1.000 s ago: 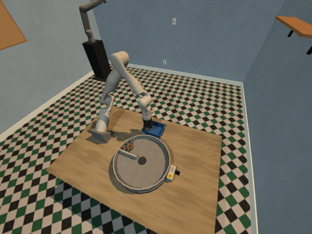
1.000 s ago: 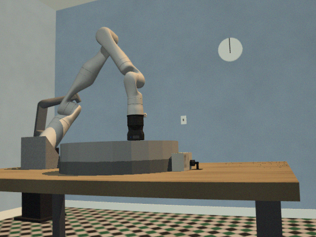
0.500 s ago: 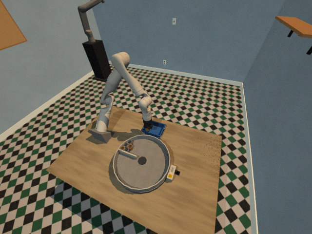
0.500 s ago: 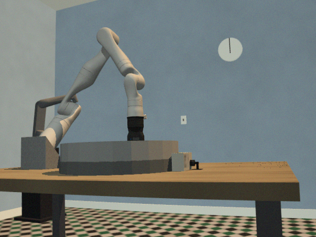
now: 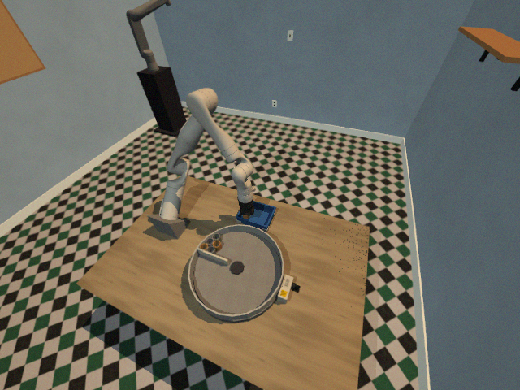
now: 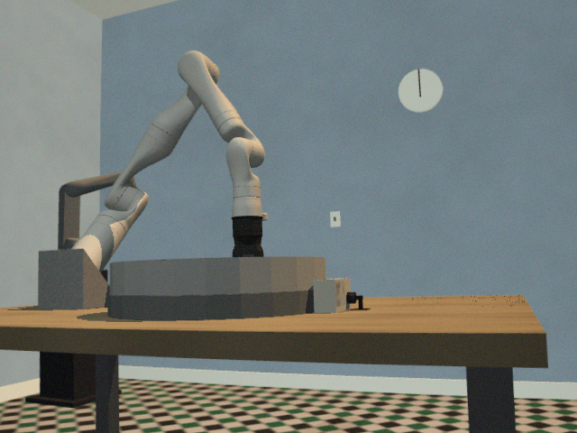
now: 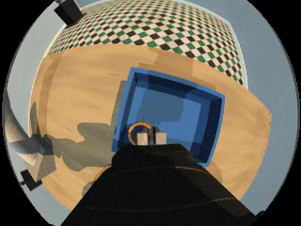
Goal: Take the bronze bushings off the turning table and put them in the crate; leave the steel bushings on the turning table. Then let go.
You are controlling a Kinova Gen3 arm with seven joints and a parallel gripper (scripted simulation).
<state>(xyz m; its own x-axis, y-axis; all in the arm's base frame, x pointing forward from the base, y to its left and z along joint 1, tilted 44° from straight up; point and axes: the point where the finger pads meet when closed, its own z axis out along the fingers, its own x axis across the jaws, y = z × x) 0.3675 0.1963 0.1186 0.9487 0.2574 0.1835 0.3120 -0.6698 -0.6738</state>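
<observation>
Right now the blue crate is 3 cm ahead of my hand, 3 cm to the left of it and 3 cm below it. The rest, counted from my hand: grey turning table: 10 cm ahead, 30 cm to the right.
</observation>
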